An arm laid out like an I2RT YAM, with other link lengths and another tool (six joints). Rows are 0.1 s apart.
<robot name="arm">
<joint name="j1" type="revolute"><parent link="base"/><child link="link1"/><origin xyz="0 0 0.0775"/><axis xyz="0 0 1"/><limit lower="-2.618" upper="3.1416"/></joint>
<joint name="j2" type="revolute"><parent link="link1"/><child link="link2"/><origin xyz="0.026 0.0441 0.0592"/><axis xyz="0 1 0"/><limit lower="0" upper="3.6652"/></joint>
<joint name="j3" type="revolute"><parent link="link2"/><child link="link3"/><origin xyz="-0.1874 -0.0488 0"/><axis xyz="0 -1 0"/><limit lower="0" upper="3.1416"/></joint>
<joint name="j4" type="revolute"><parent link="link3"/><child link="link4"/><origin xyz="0.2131 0.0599 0.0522"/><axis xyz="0 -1 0"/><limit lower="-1.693" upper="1.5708"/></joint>
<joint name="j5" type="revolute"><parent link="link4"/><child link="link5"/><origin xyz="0.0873 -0.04 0.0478"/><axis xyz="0 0 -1"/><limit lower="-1.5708" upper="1.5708"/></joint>
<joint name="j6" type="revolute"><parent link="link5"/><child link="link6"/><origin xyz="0.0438 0 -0.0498"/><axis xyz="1 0 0"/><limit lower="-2.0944" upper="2.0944"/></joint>
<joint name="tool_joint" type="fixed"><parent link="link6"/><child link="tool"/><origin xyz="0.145 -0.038 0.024" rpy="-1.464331 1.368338 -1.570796"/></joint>
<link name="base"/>
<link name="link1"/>
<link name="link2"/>
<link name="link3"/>
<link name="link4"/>
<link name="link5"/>
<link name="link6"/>
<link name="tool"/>
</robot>
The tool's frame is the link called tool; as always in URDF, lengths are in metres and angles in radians.
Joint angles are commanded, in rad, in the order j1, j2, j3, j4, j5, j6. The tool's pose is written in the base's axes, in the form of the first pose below.
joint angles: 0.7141 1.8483 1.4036 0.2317 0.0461 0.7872
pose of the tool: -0.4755 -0.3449 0.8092 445.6; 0.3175 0.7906 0.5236 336.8; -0.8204 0.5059 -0.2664 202.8; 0 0 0 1
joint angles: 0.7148 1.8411 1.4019 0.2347 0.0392 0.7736
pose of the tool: -0.4674 -0.3600 0.8074 444.6; 0.3096 0.7889 0.5309 338.0; -0.8281 0.4981 -0.2573 207.1; 0 0 0 1
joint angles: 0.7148 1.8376 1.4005 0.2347 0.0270 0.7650
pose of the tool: -0.4672 -0.3733 0.8014 443.3; 0.3004 0.7855 0.5411 339.9; -0.8315 0.4936 -0.2548 208.5; 0 0 0 1
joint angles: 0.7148 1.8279 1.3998 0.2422 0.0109 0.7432
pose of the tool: -0.4529 -0.4008 0.7964 441.9; 0.2885 0.7793 0.5562 342.4; -0.8436 0.4817 -0.2373 216.2; 0 0 0 1
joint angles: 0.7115 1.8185 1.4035 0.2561 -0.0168 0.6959
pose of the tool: -0.4207 -0.4480 0.7888 441.3; 0.2626 0.7722 0.5786 345.9; -0.8684 0.4506 -0.2073 228.6; 0 0 0 1
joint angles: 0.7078 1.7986 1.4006 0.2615 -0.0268 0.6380
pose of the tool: -0.3765 -0.4826 0.7908 440.6; 0.2329 0.7769 0.5850 344.7; -0.8967 0.4044 -0.1800 241.8; 0 0 0 1
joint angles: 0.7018 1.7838 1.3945 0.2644 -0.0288 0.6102
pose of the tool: -0.3519 -0.4930 0.7957 441.2; 0.2216 0.7821 0.5825 341.2; -0.9094 0.3813 -0.1660 248.7; 0 0 0 1
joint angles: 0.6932 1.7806 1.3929 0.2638 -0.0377 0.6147
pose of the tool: -0.3545 -0.4916 0.7954 442.9; 0.2260 0.7804 0.5830 338.6; -0.9073 0.3865 -0.1655 249.2; 0 0 0 1
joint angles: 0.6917 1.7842 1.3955 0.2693 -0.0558 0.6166
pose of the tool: -0.3574 -0.5045 0.7860 442.3; 0.2257 0.7700 0.5968 341.5; -0.9063 0.3907 -0.1614 249.9; 0 0 0 1
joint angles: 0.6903 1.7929 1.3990 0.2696 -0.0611 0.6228
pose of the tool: -0.3657 -0.5036 0.7827 443.2; 0.2262 0.7677 0.5996 342.6; -0.9028 0.3964 -0.1668 246.8; 0 0 0 1
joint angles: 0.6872 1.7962 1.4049 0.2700 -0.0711 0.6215
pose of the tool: -0.3651 -0.5099 0.7789 443.9; 0.2254 0.7634 0.6053 343.4; -0.9033 0.3966 -0.1638 248.0; 0 0 0 1
